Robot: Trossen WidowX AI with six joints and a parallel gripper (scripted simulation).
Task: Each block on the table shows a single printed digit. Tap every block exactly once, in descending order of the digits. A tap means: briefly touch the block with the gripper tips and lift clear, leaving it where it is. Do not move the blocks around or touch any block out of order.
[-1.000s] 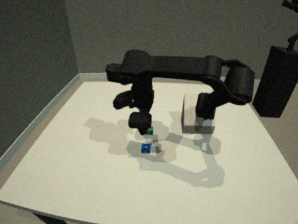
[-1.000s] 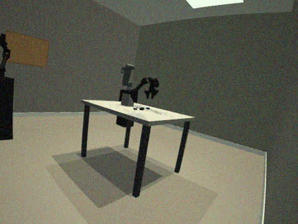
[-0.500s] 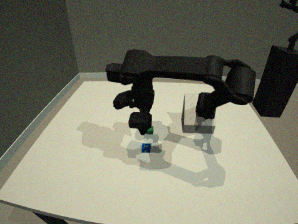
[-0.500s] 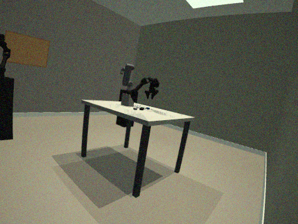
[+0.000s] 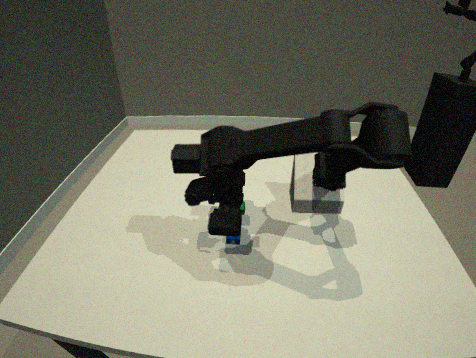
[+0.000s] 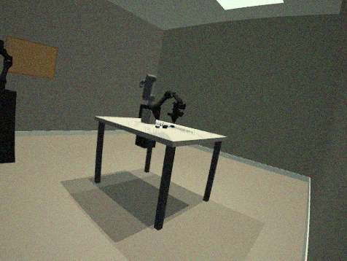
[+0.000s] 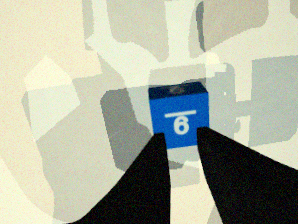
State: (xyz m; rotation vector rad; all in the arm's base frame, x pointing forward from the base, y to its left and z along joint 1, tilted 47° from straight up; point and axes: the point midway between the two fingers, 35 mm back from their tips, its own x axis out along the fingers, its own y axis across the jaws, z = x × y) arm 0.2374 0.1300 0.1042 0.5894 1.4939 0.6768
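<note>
Right now the blue block is 4 cm below my gripper tip and 1 cm behind it. Round my gripper tip: black block marked 7: 19 cm to the right, 6 cm ahead, 4 cm below; green block: 11 cm to the right, 4 cm below, 1 cm behind.
</note>
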